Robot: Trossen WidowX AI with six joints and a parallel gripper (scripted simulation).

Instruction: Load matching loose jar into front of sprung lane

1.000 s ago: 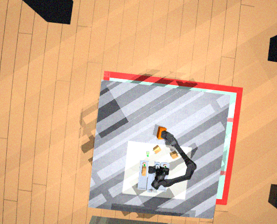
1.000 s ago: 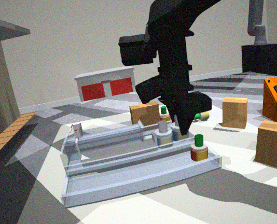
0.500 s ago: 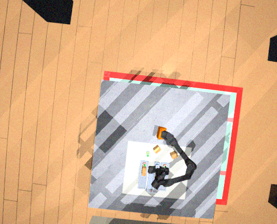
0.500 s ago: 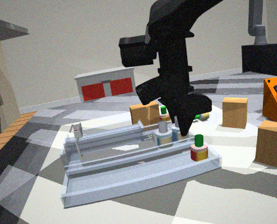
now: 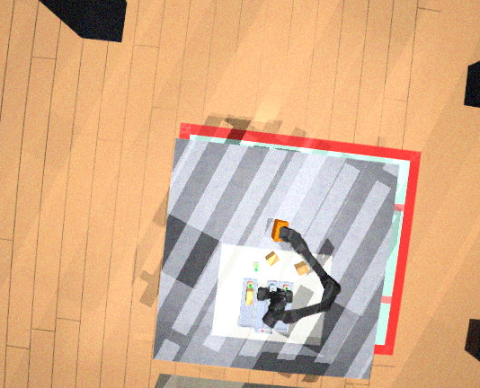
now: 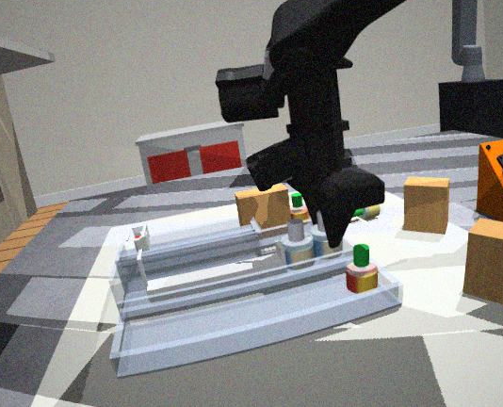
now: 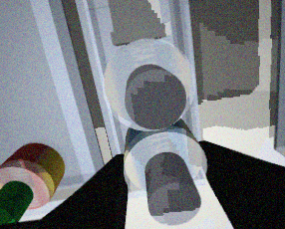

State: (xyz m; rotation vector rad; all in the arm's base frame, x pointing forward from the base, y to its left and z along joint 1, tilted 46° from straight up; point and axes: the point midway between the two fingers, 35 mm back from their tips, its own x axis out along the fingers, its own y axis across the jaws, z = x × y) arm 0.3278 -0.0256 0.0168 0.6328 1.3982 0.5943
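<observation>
My gripper tip is now 5 cm short of the box, 12 cm to the left of it and 1 cm below it. Round my gripper tip: sprung lane 14 cm ahead, 2 cm to the right, 1 cm below.
</observation>
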